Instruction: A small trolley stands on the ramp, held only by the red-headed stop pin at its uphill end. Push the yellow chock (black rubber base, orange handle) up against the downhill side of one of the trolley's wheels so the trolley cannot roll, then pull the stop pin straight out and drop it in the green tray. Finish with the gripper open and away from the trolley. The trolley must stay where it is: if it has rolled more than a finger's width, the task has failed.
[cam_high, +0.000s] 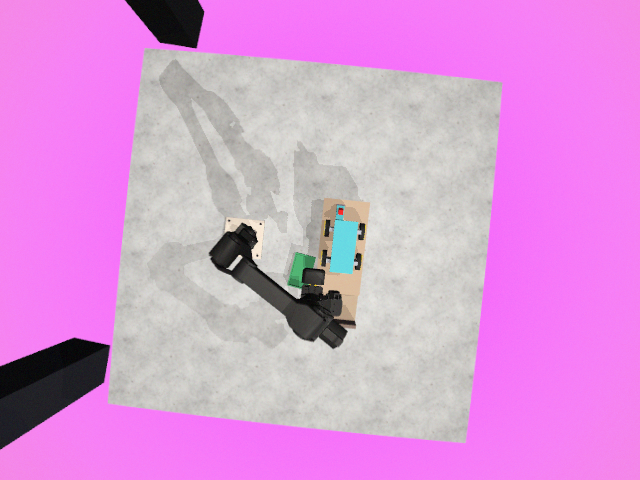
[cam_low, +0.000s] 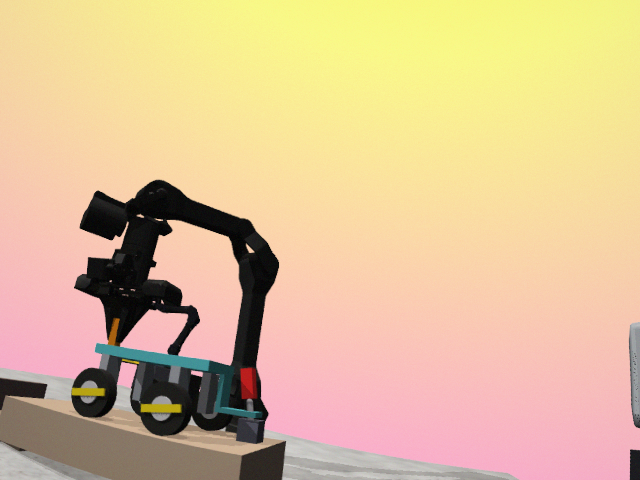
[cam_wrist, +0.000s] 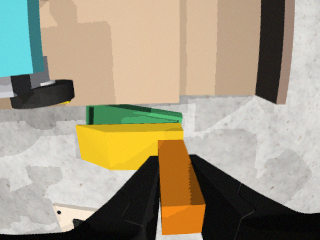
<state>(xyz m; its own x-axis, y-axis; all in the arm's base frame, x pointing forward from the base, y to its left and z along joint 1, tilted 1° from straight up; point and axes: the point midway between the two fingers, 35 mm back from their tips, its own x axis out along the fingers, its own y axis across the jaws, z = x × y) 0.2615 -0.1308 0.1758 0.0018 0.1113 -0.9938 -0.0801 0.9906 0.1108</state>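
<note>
The red-headed stop pin is 40 mm ahead of my gripper tip, 270 mm to the left of it and 20 mm below it. From my gripper tip the other things lie so: yellow chock (20 mm to the left, 10 mm below); then green tray (50 mm behind, 50 mm to the left, 160 mm below); then trolley (70 mm ahead, 160 mm to the left, 40 mm below).
</note>
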